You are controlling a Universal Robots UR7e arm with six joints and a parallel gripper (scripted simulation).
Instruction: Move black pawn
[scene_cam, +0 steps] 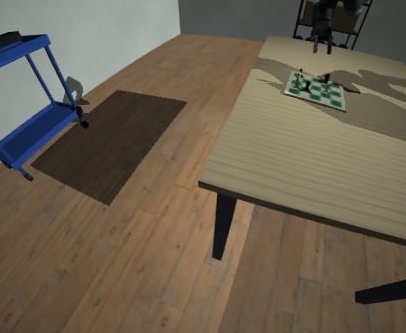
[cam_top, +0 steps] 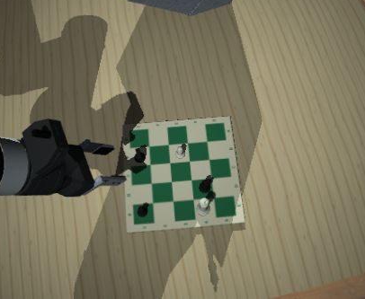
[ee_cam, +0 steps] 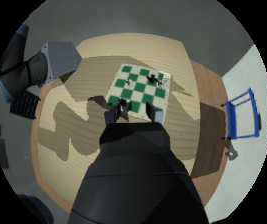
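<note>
The small black piece lies 6 cm ahead of my hand, 3 cm to the left of it and 10 cm below it. The rest, counted from my hand: white chess piece: 8 cm ahead, 15 cm to the left, 9 cm below; then chessboard: 12 cm to the left, 12 cm below.
</note>
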